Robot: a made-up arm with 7 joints.
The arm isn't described. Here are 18 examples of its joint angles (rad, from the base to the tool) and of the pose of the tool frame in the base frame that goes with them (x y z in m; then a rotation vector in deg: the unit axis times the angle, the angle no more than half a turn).
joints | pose
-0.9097 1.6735 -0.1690 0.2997 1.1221 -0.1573 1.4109 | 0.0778 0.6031 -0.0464 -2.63 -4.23 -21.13
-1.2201 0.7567 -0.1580 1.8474 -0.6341 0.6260 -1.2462 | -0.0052 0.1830 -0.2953 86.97 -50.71 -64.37
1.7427 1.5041 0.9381 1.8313 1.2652 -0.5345 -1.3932 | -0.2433 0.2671 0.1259 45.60 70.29 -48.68
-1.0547 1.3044 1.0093 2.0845 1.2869 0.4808 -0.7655 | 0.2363 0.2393 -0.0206 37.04 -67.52 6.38
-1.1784 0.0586 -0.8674 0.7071 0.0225 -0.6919 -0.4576 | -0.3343 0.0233 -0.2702 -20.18 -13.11 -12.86
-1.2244 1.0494 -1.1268 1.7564 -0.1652 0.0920 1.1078 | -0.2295 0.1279 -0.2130 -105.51 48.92 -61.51
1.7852 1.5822 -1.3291 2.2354 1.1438 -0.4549 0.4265 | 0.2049 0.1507 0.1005 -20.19 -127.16 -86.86
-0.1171 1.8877 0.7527 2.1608 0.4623 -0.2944 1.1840 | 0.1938 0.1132 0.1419 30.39 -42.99 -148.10
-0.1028 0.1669 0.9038 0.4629 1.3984 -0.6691 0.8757 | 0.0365 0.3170 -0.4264 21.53 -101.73 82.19
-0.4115 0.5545 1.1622 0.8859 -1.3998 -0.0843 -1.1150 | 0.0002 0.5117 -0.2225 134.58 -18.52 -39.59
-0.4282 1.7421 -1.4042 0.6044 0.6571 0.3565 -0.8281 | -0.0117 0.5871 -0.0915 104.94 38.78 -74.31
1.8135 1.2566 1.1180 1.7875 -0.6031 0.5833 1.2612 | -0.2284 0.3374 0.0711 79.16 -136.66 47.58
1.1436 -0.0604 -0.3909 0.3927 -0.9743 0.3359 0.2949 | 0.4507 0.0735 -0.0925 43.98 -54.07 -64.03
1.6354 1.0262 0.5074 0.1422 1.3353 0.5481 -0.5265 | 0.2242 0.5563 0.0505 -57.33 -73.98 104.00
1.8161 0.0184 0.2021 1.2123 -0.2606 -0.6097 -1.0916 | 0.2116 0.2028 0.3272 1.38 122.92 -84.50
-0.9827 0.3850 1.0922 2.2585 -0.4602 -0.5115 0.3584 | 0.1195 0.3273 -0.0444 59.90 -66.61 -78.01
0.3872 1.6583 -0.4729 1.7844 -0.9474 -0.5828 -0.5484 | 0.2781 0.2763 -0.0139 -69.22 87.63 135.15
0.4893 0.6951 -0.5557 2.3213 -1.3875 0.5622 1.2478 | 0.1877 0.0482 0.0308 66.67 -51.76 -89.25
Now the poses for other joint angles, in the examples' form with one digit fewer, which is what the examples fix.
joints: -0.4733 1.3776 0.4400 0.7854 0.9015 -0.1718 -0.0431
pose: 0.170 0.542 -0.075 57.9 -70.5 10.7
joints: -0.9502 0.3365 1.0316 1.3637 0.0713 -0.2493 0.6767
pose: -0.037 0.453 -0.206 25.5 -43.0 -11.5
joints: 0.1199 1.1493 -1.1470 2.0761 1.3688 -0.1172 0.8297
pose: 0.131 0.088 -0.215 -95.0 -37.9 -30.9
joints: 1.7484 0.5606 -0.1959 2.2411 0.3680 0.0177 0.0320
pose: -0.013 0.108 0.224 -12.9 137.0 35.6
